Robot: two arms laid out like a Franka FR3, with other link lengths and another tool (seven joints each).
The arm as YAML. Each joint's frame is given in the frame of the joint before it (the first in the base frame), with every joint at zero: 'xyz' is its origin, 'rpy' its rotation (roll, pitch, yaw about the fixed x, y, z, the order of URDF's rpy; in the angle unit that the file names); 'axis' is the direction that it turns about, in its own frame. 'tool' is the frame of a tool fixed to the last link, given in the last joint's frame.
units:
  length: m
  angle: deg
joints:
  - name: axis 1
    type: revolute
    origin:
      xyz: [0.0, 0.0, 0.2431]
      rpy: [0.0, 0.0, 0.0]
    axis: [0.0, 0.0, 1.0]
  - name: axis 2
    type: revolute
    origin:
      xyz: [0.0, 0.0, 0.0]
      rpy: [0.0, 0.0, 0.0]
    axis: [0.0, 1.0, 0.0]
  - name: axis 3
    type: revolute
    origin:
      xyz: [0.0, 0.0, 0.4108]
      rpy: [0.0, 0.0, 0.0]
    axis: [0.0, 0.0, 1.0]
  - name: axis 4
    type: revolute
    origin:
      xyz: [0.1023, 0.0, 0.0]
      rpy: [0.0, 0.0, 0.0]
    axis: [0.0, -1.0, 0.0]
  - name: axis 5
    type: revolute
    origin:
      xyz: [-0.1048, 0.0, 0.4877]
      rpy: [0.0, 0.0, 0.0]
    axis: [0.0, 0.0, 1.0]
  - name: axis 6
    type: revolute
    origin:
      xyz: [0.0, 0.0, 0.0]
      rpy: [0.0, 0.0, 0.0]
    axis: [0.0, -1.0, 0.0]
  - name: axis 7
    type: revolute
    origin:
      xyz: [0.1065, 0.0, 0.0]
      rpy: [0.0, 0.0, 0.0]
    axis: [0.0, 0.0, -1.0]
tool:
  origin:
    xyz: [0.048, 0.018, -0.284]
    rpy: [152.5, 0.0, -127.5]
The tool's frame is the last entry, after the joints.
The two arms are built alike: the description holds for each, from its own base.
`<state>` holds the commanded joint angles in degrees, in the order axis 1, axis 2, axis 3, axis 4, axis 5, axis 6, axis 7, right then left.
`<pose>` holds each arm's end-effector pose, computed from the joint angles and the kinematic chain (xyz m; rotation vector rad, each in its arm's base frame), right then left.
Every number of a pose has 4 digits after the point. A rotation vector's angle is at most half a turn.
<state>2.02 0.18 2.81 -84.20 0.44 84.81 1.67 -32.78 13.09 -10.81 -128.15 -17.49 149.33 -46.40</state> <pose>0.7316 0.0807 0.5229 1.3401 -2.5281 -0.6251 0.5530 -0.4865 0.0358 1.4856 -2.2539 -0.2653</pose>
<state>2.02 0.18 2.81 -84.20 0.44 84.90 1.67 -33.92 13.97 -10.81 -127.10 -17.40 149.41 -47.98</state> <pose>0.7320 0.0808 0.5232 1.3411 -2.5294 -0.6244 0.5480 -0.5018 0.0345 1.4888 -2.2442 -0.2621</pose>
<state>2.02 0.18 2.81 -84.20 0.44 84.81 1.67 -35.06 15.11 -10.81 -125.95 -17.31 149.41 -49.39</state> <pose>0.7316 0.0807 0.5229 1.3401 -2.5281 -0.6251 0.5424 -0.5172 0.0306 1.4883 -2.2348 -0.2644</pose>
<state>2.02 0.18 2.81 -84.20 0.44 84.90 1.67 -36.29 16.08 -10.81 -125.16 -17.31 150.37 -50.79</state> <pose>0.7320 0.0808 0.5232 1.3411 -2.5294 -0.6244 0.5373 -0.5331 0.0278 1.4927 -2.2303 -0.2507</pose>
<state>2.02 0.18 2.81 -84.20 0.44 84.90 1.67 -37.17 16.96 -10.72 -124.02 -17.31 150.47 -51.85</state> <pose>0.7320 0.0808 0.5232 1.3411 -2.5294 -0.6244 0.5353 -0.5460 0.0271 1.4947 -2.2233 -0.2440</pose>
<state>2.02 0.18 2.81 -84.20 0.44 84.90 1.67 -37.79 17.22 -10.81 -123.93 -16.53 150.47 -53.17</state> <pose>0.7320 0.0808 0.5232 1.3411 -2.5294 -0.6244 0.5283 -0.5517 0.0247 1.4968 -2.2234 -0.2539</pose>
